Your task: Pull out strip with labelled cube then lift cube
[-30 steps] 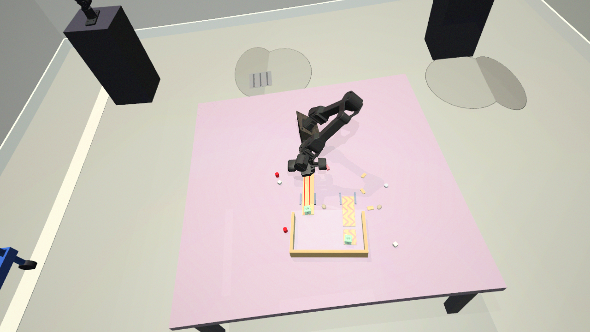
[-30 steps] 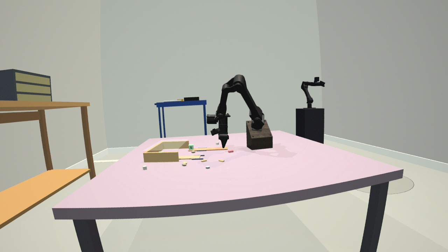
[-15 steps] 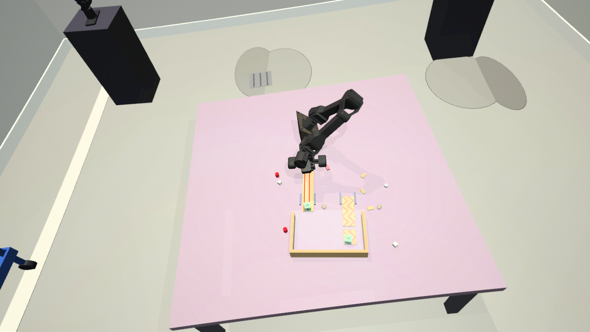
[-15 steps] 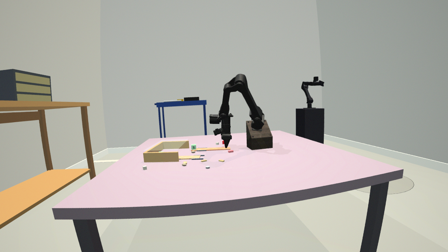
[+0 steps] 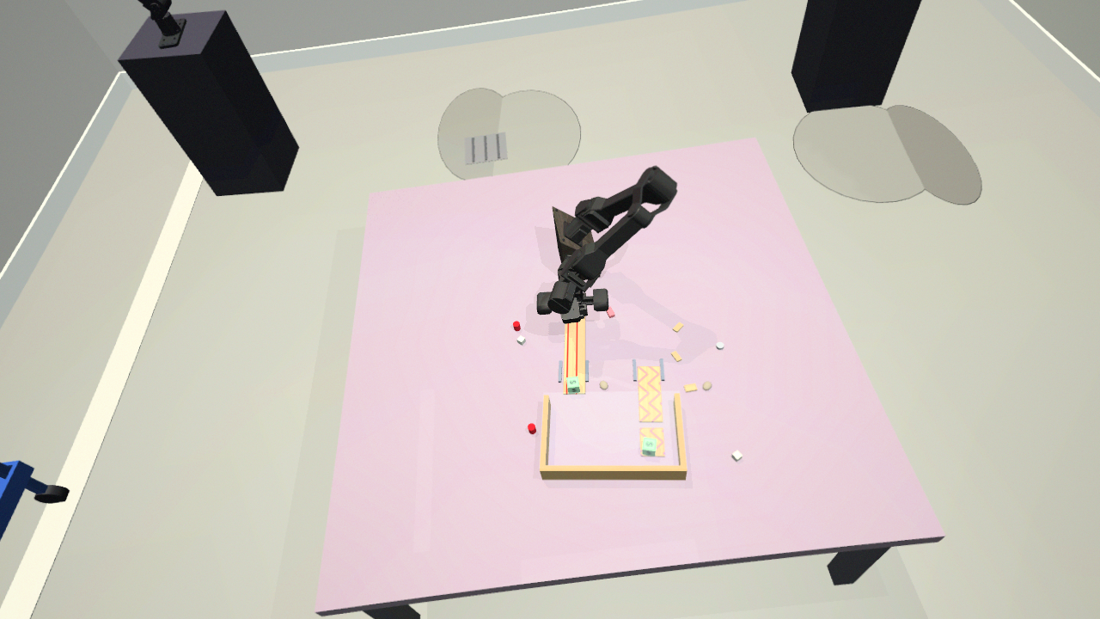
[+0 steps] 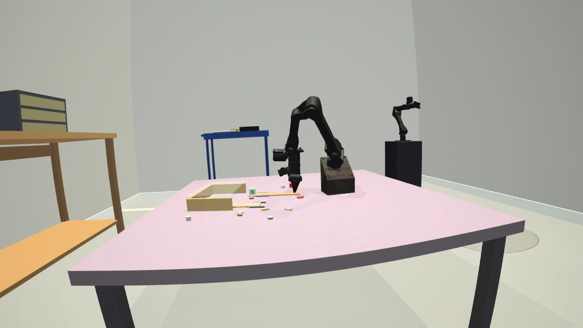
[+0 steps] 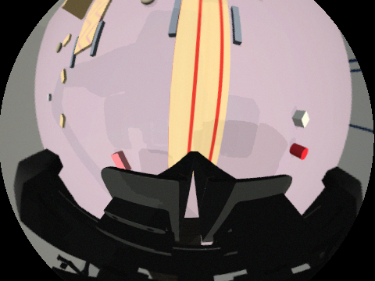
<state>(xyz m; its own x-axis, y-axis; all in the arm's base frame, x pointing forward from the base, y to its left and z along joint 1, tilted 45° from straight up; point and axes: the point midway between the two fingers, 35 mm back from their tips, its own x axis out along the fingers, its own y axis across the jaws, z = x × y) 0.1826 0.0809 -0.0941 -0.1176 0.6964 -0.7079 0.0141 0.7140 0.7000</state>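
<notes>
Right now the striped strip is 100 mm ahead of my gripper tip. From my gripper tip the other things lie so: pink block: 100 mm to the left, 20 mm behind.
</notes>
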